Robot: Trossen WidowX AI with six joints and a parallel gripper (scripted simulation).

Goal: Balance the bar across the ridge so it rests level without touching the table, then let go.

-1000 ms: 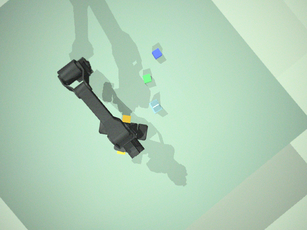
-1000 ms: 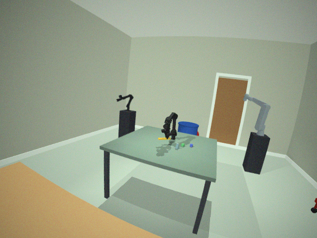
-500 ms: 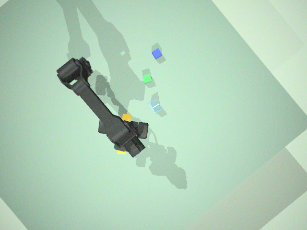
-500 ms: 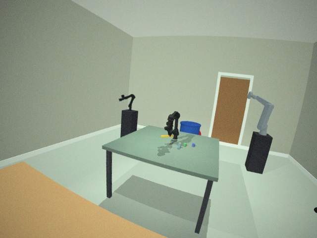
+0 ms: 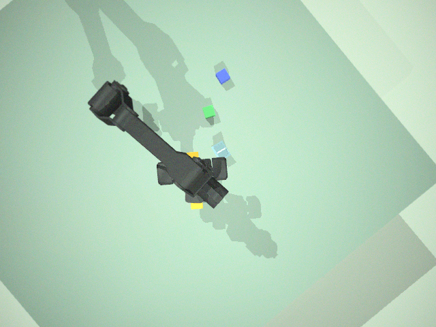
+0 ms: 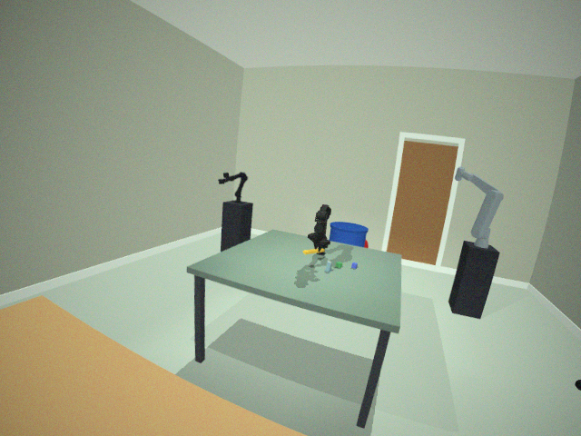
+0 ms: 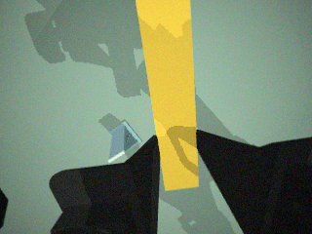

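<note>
The yellow bar is 20 mm ahead of my gripper tip and 20 mm to the right of it. Also, from my gripper tip: green cube: 110 mm behind, 150 mm to the left, 110 mm below; then blue cube: 170 mm behind, 250 mm to the left, 110 mm below.
</note>
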